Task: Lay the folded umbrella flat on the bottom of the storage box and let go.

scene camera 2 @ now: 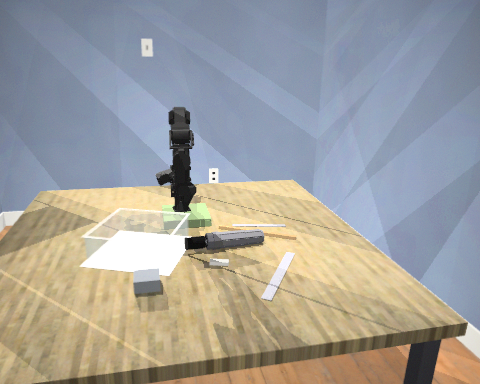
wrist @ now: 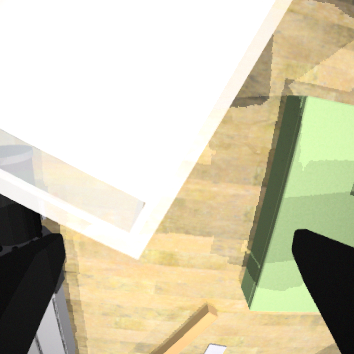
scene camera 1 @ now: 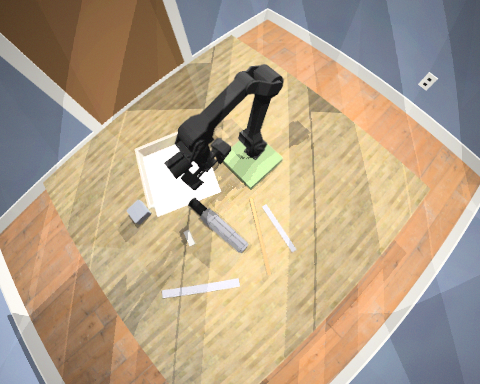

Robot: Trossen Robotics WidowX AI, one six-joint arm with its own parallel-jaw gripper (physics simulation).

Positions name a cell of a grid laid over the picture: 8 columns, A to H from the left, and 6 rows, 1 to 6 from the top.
Labels:
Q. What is my gripper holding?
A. Nothing.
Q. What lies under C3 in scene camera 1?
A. A storage box.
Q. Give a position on a storage box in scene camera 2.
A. At C4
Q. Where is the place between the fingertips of my gripper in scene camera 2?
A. D4

